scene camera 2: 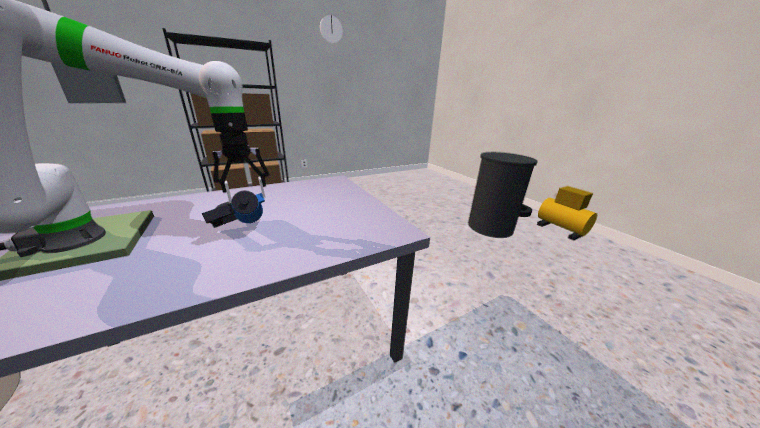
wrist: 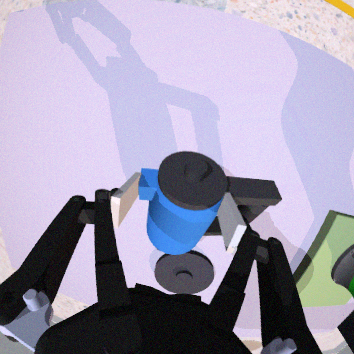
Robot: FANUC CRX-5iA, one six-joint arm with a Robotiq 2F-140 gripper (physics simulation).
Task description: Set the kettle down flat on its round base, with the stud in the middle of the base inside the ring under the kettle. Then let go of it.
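Observation:
The blue kettle (scene camera 2: 256,214) (wrist: 175,225) has a dark lid, a blue spout and a black handle. It is tilted, its lid facing scene camera 2. My gripper (scene camera 2: 244,188) (wrist: 180,193) is shut on the kettle, one pad at the spout side and the other at the handle side. The round dark base (wrist: 167,276) lies on the table, with a small stud in its middle. In the wrist view it shows just below the kettle's lower end. I cannot make out the base in scene camera 2. The ring under the kettle is hidden.
The table (scene camera 2: 313,212) (wrist: 60,130) carries the green plate (scene camera 2: 139,233) (wrist: 320,280) under the robot's foot. A shelf rack (scene camera 2: 279,132) stands behind the table. A dark bin (scene camera 2: 499,196) and a yellow machine (scene camera 2: 566,216) stand on the floor to the right.

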